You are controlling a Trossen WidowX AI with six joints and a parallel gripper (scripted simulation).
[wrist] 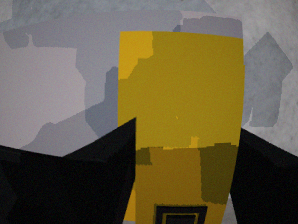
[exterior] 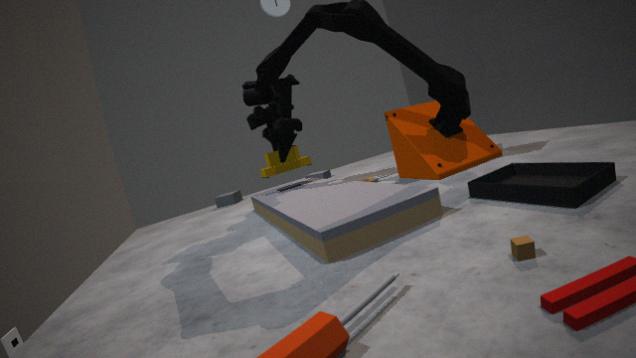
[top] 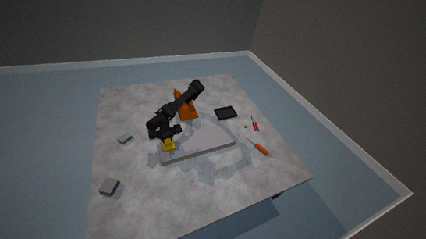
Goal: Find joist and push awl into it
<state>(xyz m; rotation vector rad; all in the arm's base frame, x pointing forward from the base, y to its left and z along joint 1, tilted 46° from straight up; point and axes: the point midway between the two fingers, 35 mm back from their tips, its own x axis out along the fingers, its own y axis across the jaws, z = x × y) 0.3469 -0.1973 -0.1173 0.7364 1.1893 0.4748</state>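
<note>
Now: the indicator light 4 cm behind my gripper tip and 3 cm above it. The rest, counted from my gripper tip: black tray (20 cm behind, 53 cm to the left, 9 cm below); yellow stud finder (2 cm behind, 2 cm above); awl (19 cm behind, 10 cm to the left, 10 cm below).
</note>
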